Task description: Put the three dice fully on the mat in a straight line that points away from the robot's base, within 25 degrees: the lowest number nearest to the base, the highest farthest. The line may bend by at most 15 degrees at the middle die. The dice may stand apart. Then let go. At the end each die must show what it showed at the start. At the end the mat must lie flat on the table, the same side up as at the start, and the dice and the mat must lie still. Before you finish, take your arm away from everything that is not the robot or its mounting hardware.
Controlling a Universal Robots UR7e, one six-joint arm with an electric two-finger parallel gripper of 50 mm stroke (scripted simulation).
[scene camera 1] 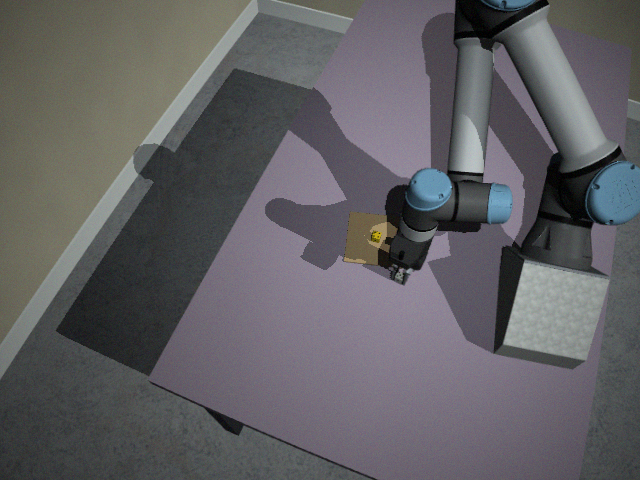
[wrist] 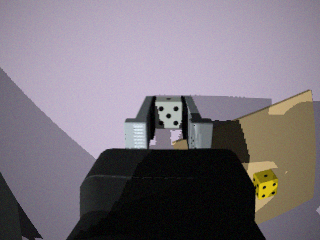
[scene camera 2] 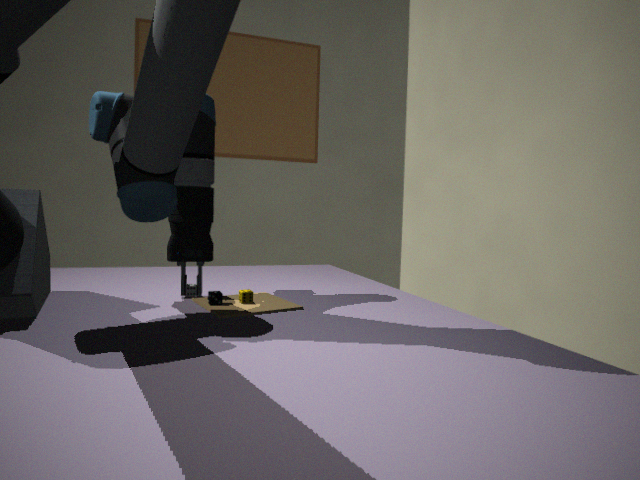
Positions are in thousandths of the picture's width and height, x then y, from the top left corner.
Labels:
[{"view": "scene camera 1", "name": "tan mat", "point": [563, 520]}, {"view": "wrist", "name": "my gripper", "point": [527, 456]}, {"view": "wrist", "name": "tan mat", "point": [855, 573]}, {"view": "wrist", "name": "white die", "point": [527, 460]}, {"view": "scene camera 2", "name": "my gripper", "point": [299, 614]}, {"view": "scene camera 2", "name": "tan mat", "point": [412, 630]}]

